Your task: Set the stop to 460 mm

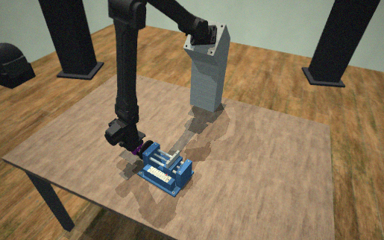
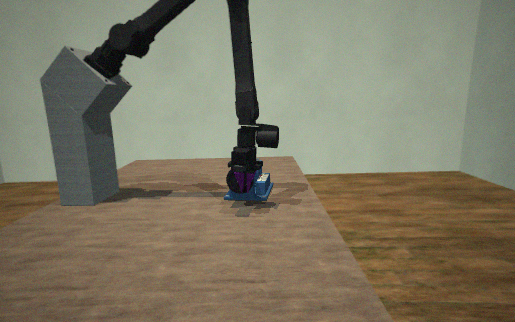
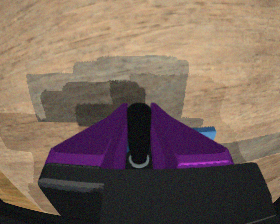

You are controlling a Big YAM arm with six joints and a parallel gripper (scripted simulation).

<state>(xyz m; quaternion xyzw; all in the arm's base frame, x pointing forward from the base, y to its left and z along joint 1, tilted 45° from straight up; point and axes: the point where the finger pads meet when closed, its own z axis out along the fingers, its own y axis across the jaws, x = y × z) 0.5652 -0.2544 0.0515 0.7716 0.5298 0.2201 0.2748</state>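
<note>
Now: hand 3 cm to the right of the black handwheel, 1 cm below it and 1 cm short of it. From my hand the other things lie so: dark handle: 1 cm to the left, 1 cm ahead; stop fixture: 18 cm to the left, 7 cm ahead, 4 cm above.
</note>
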